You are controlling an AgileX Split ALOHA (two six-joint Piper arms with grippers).
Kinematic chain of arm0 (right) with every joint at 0, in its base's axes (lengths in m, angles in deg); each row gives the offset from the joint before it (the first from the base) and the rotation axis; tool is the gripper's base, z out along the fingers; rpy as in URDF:
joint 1: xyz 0 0 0.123 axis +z
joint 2: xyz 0 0 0 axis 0.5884 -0.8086 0
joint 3: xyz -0.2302 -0.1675 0.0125 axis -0.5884 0.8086 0
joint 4: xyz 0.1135 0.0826 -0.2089 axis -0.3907 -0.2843 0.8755
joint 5: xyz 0 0 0 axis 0.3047 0.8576 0.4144
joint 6: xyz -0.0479 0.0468 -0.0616 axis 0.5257 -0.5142 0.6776
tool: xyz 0 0 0 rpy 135.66 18.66 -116.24
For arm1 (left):
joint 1: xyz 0 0 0.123 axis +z
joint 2: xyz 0 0 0 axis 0.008 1 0
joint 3: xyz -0.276 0.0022 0.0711 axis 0.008 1 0
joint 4: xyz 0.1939 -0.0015 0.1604 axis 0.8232 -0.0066 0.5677
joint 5: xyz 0 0 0 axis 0.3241 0.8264 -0.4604
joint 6: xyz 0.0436 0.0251 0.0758 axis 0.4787 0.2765 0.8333
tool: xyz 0 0 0 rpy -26.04 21.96 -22.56
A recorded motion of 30 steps. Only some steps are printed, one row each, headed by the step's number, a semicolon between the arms.
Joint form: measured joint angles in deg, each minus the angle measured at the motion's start. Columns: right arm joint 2, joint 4, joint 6, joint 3, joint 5, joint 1; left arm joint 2, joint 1, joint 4, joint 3, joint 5, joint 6.
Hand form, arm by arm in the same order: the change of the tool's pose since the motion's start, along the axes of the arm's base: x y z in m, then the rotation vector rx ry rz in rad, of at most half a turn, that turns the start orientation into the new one. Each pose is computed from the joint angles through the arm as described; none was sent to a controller.
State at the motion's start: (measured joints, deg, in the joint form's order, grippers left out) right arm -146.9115 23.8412 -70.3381 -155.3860 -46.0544 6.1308; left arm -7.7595 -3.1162 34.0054 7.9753 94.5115 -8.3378
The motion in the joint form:
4: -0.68 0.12 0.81 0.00 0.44 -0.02; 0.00 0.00 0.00 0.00 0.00 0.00
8: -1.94 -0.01 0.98 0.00 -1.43 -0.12; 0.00 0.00 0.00 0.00 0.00 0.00
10: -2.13 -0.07 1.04 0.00 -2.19 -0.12; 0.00 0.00 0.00 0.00 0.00 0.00
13: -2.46 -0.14 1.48 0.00 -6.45 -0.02; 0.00 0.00 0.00 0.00 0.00 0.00
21: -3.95 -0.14 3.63 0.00 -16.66 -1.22; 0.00 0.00 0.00 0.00 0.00 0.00
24: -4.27 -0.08 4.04 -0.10 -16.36 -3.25; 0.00 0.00 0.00 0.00 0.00 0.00
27: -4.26 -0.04 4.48 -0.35 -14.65 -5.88; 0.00 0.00 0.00 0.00 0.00 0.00
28: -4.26 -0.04 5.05 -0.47 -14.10 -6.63; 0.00 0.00 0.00 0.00 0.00 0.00
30: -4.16 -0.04 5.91 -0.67 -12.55 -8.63; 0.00 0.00 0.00 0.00 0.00 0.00
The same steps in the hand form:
4: -0.0016 -0.0012 -0.0056 -0.0141 0.0094 0.0165; 0.0000 0.0000 0.0000 0.0000 0.0000 0.0000
8: -0.0004 -0.0034 -0.0147 -0.0221 -0.0043 0.0043; 0.0000 0.0000 0.0000 0.0000 0.0000 0.0000
10: 0.0004 -0.0036 -0.0158 -0.0216 -0.0141 -0.0001; 0.0000 0.0000 0.0000 0.0000 0.0000 0.0000
13: 0.0055 -0.0031 -0.0160 -0.0128 -0.0806 -0.0182; 0.0000 0.0000 0.0000 0.0000 0.0000 0.0000
21: 0.0237 -0.0125 -0.0207 -0.0137 -0.2402 -0.0669; 0.0000 0.0000 0.0000 0.0000 0.0000 0.0000
24: 0.0335 -0.0254 -0.0231 -0.0243 -0.2353 -0.0930; 0.0000 0.0000 0.0000 0.0000 0.0000 0.0000
27: 0.0450 -0.0415 -0.0235 -0.0336 -0.2135 -0.1217; 0.0000 0.0000 0.0000 0.0000 0.0000 0.0000
28: 0.0483 -0.0461 -0.0235 -0.0385 -0.2096 -0.1231; 0.0000 0.0000 0.0000 0.0000 0.0000 0.0000
30: 0.0563 -0.0585 -0.0231 -0.0471 -0.1932 -0.1360; 0.0000 0.0000 0.0000 0.0000 0.0000 0.0000

